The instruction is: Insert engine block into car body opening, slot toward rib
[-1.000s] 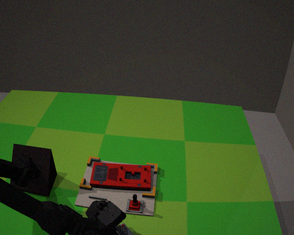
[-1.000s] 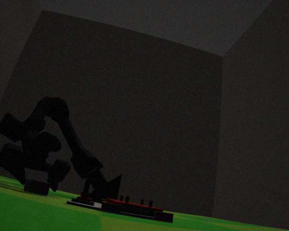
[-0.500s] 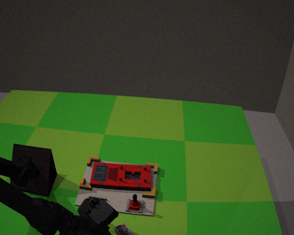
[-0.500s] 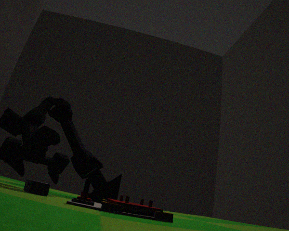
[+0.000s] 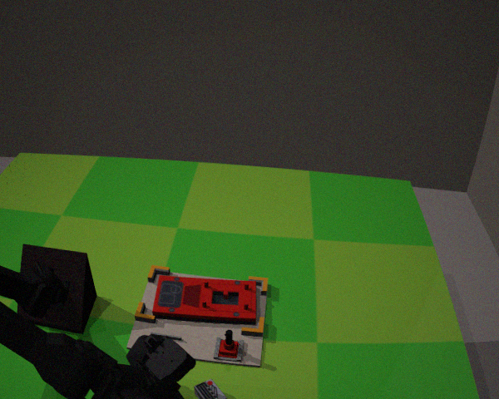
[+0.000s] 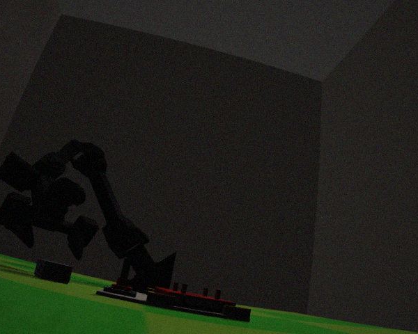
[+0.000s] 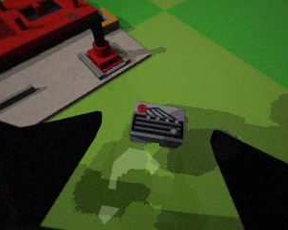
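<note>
Right now the grey engine block is 10 mm ahead of my gripper tip and 30 mm below it. The rest, counted from my gripper tip: grey base plate: 50 mm behind, 220 mm to the left, 30 mm below.
</note>
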